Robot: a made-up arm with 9 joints.
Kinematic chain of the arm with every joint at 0, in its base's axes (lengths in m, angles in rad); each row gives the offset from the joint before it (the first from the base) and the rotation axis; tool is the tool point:
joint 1: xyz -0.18 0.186 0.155 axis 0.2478 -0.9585 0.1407
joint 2: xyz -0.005 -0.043 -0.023 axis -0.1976 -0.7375 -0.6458
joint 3: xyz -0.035 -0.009 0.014 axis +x
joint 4: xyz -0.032 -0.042 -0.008 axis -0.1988 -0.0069 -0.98
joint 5: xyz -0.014 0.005 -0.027 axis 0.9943 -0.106 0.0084
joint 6: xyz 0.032 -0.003 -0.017 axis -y
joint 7: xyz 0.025 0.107 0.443 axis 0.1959 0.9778 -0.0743
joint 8: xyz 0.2 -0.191 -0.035 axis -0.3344 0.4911 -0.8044
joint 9: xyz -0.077 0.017 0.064 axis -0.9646 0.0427 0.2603
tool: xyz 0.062 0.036 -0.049
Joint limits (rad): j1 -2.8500..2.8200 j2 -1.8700..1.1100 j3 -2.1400..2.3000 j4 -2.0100..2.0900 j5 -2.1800..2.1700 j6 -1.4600..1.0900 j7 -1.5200..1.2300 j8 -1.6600..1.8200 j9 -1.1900..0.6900
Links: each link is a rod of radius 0.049 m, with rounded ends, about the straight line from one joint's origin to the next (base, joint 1, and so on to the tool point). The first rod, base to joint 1, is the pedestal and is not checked.
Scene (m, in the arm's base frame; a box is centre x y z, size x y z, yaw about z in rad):
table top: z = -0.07
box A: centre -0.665 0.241 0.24 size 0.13 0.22 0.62 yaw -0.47
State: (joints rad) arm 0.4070 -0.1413 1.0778 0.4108 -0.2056 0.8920 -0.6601 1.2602 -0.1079
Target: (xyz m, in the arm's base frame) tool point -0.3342 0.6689 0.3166
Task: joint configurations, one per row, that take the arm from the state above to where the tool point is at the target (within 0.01 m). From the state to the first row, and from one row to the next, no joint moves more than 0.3 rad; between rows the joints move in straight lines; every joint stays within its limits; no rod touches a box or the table.
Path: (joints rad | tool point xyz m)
1: 0.1667 -0.1400 1.0344 0.3460 -0.4181 0.7495 -0.5932 1.5401 0.1013 | -0.2957 -0.2098 0.5495
2: -0.0735 -0.1388 0.9910 0.2813 -0.6305 0.6071 -0.5263 1.8200 0.3104 | -0.1022 -0.0879 0.5990
3: 0.0101 -0.0344 0.7475 0.3622 -0.7168 0.7278 -0.5962 1.6547 0.2064 | -0.2242 0.1052 0.6709
4: 0.0937 0.0701 0.5041 0.4431 -0.8031 0.8485 -0.6660 1.4895 0.1025 | -0.3287 0.3223 0.6354
5: 0.1774 0.1745 0.2606 0.5241 -0.8894 0.9693 -0.7359 1.3242 -0.0015 | -0.3726 0.5232 0.5048
6: 0.2610 0.2789 0.0171 0.6050 -0.9757 1.0900 -0.8058 1.1589 -0.1055 | -0.3342 0.6689 0.3166

